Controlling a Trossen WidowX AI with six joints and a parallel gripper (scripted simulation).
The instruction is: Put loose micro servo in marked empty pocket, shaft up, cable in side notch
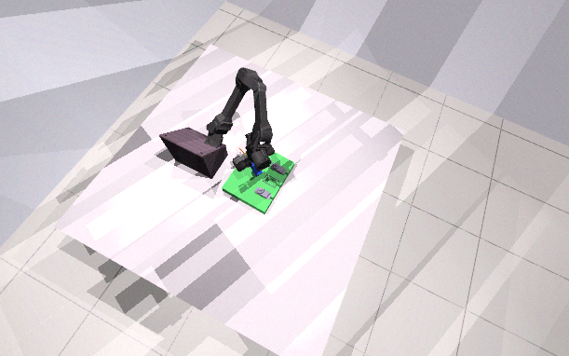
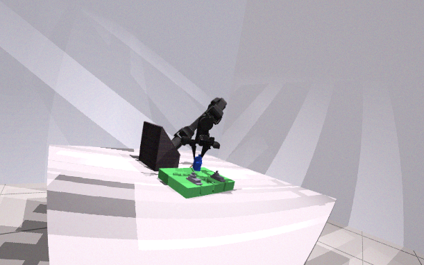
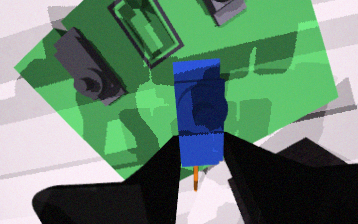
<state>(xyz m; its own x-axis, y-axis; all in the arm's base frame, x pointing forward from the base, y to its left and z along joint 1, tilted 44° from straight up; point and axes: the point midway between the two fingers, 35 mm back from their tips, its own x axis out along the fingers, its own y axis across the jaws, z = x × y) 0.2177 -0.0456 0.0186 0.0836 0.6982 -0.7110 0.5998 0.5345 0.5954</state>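
Right now my gripper tip is 100 mm above the green deck, 10 mm to the left of it and 10 mm past it.
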